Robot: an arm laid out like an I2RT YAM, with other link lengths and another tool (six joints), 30 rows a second.
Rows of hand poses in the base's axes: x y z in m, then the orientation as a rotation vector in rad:
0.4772 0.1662 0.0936 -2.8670 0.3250 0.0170
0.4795 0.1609 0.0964 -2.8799 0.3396 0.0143
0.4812 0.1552 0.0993 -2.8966 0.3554 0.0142
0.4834 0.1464 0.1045 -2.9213 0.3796 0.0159
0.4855 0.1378 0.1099 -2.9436 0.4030 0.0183
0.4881 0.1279 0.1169 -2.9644 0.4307 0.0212
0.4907 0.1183 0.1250 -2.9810 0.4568 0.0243
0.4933 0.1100 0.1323 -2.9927 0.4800 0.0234
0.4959 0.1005 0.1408 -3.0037 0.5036 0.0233
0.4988 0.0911 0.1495 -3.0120 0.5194 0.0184
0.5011 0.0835 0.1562 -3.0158 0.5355 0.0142
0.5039 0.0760 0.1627 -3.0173 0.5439 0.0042
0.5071 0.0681 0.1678 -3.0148 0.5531 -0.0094
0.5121 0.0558 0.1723 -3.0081 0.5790 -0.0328
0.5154 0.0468 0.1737 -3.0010 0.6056 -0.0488
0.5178 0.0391 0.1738 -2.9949 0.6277 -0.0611
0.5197 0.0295 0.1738 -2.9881 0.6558 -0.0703
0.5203 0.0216 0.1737 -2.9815 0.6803 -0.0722
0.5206 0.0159 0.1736 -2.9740 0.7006 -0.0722
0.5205 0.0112 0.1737 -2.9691 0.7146 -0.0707
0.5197 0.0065 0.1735 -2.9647 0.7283 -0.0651
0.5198 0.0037 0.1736 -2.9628 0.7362 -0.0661
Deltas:
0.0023 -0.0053 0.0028 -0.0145 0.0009 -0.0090
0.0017 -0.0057 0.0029 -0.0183 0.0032 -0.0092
0.0022 -0.0088 0.0052 -0.0271 0.0060 -0.0139
0.0021 -0.0086 0.0054 -0.0247 0.0061 -0.0133
0.0026 -0.0099 0.0070 -0.0239 0.0065 -0.0160
0.0026 -0.0096 0.0081 -0.0197 0.0060 -0.0152
0.0026 -0.0083 0.0073 -0.0150 0.0025 -0.0138
0.0026 -0.0095 0.0085 -0.0145 0.0030 -0.0140
0.0029 -0.0094 0.0087 -0.0112 -0.0010 -0.0094
0.0023 -0.0076 0.0067 -0.0069 -0.0012 -0.0100
0.0028 -0.0075 0.0065 -0.0040 -0.0057 -0.0055
0.0032 -0.0079 0.0051 -0.0007 -0.0086 -0.0065
0.0050 -0.0123 0.0045 -0.0010 -0.0147 -0.0180
0.0033 -0.0090 0.0014 -0.0001 -0.0099 -0.0183
0.0024 -0.0077 0.0001 0.0000 -0.0076 -0.0152
0.0019 -0.0096 0.0000 -0.0002 -0.0053 -0.0191
0.0006 -0.0079 -0.0001 0.0013 -0.0009 -0.0166
0.0003 -0.0057 -0.0001 0.0031 -0.0002 -0.0140
-0.0001 -0.0047 0.0001 0.0021 0.0009 -0.0096
-0.0008 -0.0047 -0.0002 0.0023 0.0036 -0.0092
0.0001 -0.0028 0.0001 -0.0001 -0.0004 -0.0053

